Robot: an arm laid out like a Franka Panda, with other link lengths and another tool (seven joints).
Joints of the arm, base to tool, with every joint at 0 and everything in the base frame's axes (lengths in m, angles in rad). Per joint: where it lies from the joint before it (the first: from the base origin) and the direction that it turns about. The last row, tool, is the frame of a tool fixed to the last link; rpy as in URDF.
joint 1: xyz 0 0 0.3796 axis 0 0 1
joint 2: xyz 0 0 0 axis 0 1 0
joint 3: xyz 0 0 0.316 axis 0 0 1
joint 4: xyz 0.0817 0 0 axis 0 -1 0
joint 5: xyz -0.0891 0 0.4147 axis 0 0 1
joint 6: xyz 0 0 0 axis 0 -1 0
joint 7: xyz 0.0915 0 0 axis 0 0 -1
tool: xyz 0.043 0.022 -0.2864 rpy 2.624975 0 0.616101
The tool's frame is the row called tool.
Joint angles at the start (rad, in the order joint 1, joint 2, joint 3, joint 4, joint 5, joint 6, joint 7):
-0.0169, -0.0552, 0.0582, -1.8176, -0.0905, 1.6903, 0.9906
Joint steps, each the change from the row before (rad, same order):
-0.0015, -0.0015, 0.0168, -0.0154, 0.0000, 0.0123, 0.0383
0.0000, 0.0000, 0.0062, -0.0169, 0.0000, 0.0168, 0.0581
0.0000, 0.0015, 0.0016, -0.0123, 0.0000, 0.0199, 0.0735
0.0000, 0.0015, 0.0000, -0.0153, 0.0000, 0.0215, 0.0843
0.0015, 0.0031, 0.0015, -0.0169, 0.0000, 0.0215, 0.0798
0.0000, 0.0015, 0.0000, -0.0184, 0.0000, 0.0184, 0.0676
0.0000, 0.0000, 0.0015, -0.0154, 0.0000, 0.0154, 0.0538
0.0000, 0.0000, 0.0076, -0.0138, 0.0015, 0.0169, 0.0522
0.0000, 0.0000, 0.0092, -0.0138, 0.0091, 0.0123, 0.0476
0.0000, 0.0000, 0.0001, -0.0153, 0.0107, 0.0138, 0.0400
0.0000, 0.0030, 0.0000, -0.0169, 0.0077, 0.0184, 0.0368
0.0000, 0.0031, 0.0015, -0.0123, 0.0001, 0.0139, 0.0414
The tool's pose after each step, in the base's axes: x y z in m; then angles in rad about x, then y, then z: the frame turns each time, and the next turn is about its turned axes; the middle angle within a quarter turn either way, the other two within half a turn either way. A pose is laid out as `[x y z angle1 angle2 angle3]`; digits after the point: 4 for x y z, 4 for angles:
[0.6014 -0.0154 0.4104 2.5451 -0.2240 0.2638]
[0.6001 -0.0139 0.4035 2.5519 -0.2474 0.3096]
[0.6005 -0.0155 0.3986 2.5655 -0.2747 0.3773]
[0.5997 -0.0183 0.3923 2.5842 -0.3079 0.4565]
[0.5983 -0.0190 0.3842 2.6035 -0.3389 0.5285]
[0.5954 -0.0210 0.3758 2.6220 -0.3678 0.5915]
[0.5930 -0.0216 0.3696 2.6379 -0.3882 0.6417]
[0.5914 -0.0180 0.3642 2.6543 -0.4019 0.6870]
[0.5883 -0.0117 0.3579 2.6760 -0.4185 0.7269]
[0.5850 -0.0101 0.3508 2.7016 -0.4362 0.7691]
[0.5825 -0.0091 0.3418 2.7239 -0.4517 0.8079]
[0.5802 -0.0090 0.3351 2.7399 -0.4661 0.8483]

